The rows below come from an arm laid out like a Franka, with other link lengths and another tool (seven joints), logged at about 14 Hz.
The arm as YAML. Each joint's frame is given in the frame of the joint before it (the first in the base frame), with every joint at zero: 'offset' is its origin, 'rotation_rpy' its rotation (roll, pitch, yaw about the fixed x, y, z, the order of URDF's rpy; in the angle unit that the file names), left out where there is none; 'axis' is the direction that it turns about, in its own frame. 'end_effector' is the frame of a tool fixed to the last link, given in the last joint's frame.
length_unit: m
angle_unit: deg
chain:
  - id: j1
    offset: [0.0, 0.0, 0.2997]
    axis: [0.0, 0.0, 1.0]
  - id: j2
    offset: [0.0, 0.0, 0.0]
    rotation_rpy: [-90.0, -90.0, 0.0]
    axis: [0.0, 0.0, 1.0]
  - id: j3
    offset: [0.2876, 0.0, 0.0]
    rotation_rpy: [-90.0, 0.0, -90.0]
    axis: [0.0, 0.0, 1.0]
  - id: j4
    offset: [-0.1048, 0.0, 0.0]
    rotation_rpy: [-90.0, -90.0, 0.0]
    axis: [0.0, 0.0, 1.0]
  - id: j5
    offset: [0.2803, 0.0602, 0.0]
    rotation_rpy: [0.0, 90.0, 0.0]
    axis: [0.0, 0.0, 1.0]
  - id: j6
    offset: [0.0, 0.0, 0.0]
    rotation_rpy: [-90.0, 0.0, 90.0]
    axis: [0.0, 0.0, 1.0]
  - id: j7
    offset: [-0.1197, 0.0, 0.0]
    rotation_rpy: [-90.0, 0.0, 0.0]
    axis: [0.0, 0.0, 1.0]
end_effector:
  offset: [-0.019, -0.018, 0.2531]
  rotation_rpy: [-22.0, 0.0, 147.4]
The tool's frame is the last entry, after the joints.
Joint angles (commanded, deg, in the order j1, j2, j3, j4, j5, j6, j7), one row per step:
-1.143, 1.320, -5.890, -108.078, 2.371, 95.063, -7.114
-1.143, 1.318, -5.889, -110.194, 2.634, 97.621, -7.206
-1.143, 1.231, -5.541, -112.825, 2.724, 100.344, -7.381
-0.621, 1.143, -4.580, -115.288, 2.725, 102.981, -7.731
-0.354, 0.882, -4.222, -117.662, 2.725, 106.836, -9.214
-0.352, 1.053, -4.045, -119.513, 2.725, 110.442, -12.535
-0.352, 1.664, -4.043, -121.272, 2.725, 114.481, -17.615
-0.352, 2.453, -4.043, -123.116, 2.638, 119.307, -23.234
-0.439, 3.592, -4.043, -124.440, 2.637, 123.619, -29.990
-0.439, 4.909, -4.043, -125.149, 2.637, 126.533, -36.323
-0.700, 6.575, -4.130, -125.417, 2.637, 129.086, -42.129
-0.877, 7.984, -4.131, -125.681, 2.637, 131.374, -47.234
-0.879, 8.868, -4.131, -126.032, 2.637, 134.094, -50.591
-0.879, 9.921, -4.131, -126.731, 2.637, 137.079, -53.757
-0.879, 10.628, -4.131, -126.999, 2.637, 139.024, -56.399
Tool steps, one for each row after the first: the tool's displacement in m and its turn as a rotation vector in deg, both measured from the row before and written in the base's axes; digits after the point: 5 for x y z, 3 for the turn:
0.00072, 0.00069, -0.00991, 0.174, -0.471, -0.105
-0.00151, 0.00306, -0.01213, 0.069, -0.193, 0.366
-0.00043, 0.01192, -0.01108, 0.029, -0.277, 1.709
0.00518, 0.00461, -0.00726, 0.109, -1.819, 1.910
0.00640, 0.00159, -0.00756, 0.397, -1.762, 3.290
0.00819, 0.00057, -0.00954, 0.527, -1.926, 4.852
0.01034, 0.00025, -0.00960, 0.276, -2.437, 5.439
0.01003, 0.00036, -0.00966, 0.262, -2.112, 6.489
0.00663, 0.00152, -0.00988, 0.171, -1.110, 6.222
0.00632, -0.00181, -0.01083, 0.053, -0.798, 5.375
0.00522, -0.00044, -0.00913, -0.009, -0.751, 4.861
0.00747, 0.00015, -0.00383, -0.198, -1.551, 3.288
0.00536, 0.00014, -0.00690, -0.277, -1.279, 3.096
0.00454, 0.00026, -0.00335, -0.247, -1.000, 2.602

